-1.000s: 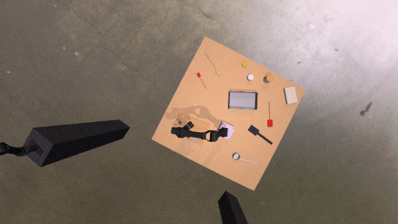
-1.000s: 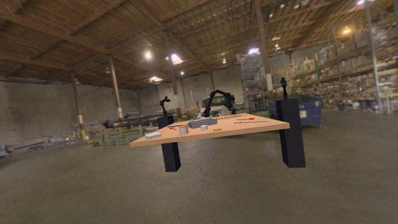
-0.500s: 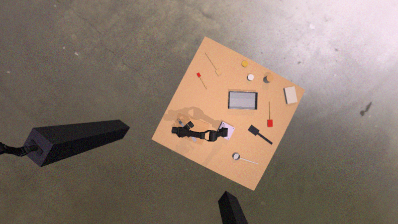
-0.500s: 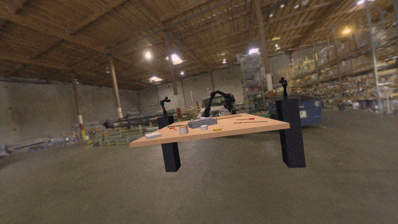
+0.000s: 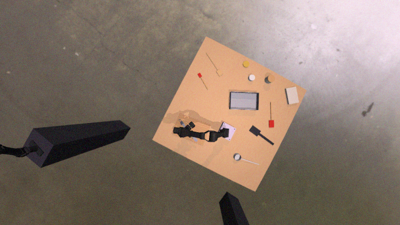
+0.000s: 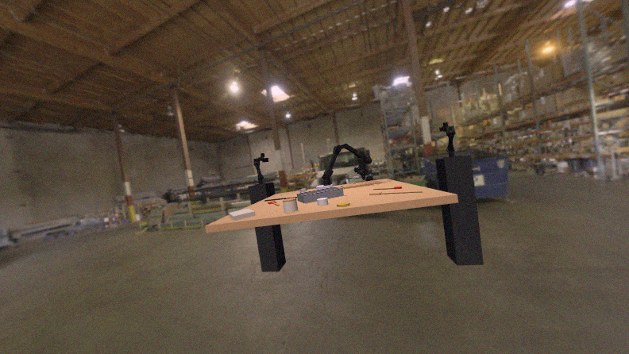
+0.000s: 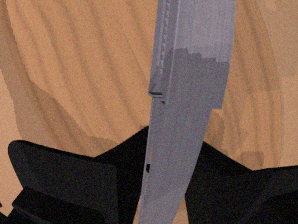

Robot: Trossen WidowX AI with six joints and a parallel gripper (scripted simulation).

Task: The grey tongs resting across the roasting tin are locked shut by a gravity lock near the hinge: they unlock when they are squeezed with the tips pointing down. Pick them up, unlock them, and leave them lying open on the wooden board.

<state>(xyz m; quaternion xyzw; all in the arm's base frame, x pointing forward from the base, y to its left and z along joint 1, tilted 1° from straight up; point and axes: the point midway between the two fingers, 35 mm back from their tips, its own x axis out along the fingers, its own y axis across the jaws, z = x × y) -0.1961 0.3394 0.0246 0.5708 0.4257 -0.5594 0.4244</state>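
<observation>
My gripper tip is now 4 cm to the left of the wooden board, 4 cm above it and 1 cm short of it. Round my gripper tip: roasting tin (59 cm ahead, 33 cm to the right, 2 cm below); black spatula (71 cm to the right, 39 cm ahead, 4 cm below); red-headed tool (70 cm to the right, 62 cm ahead, 4 cm below).
</observation>
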